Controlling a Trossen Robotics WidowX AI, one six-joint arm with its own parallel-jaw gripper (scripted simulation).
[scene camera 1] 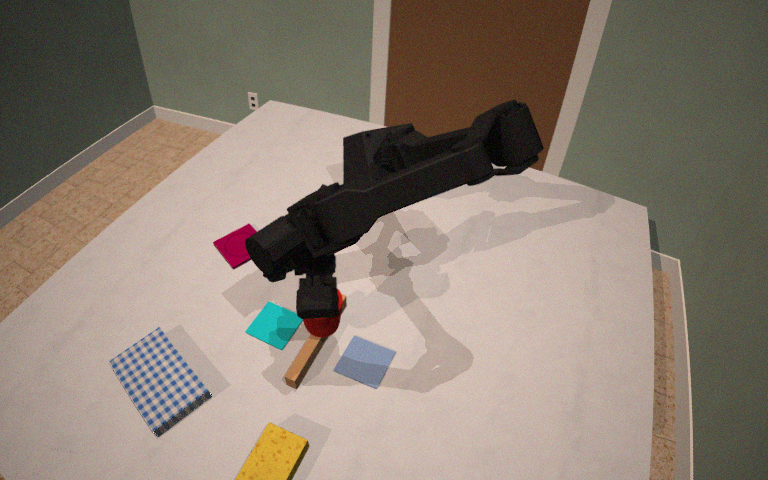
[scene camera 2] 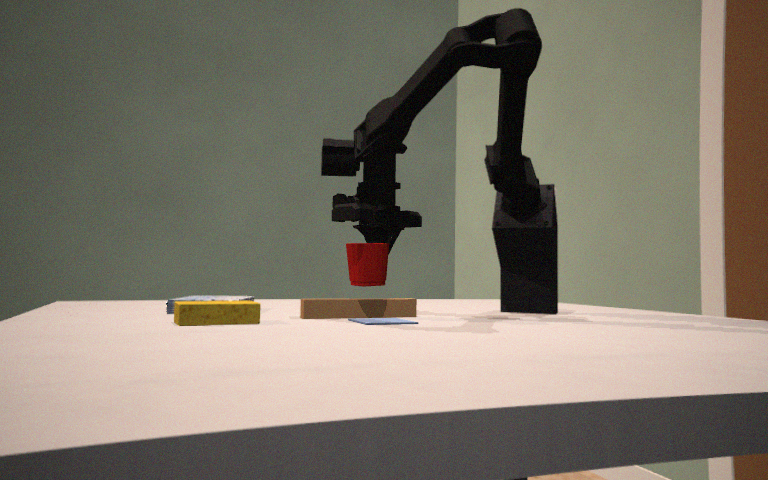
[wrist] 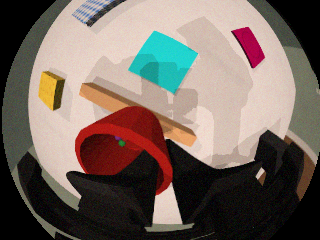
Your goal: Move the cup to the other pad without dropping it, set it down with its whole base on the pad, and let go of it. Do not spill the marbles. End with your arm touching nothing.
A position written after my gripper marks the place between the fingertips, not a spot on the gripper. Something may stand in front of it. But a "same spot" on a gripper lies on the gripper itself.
Scene:
my gripper: scene camera 1; scene camera 2; wrist 161,143
same spot on my gripper: (scene camera 1: 328,279) = (scene camera 2: 377,216)

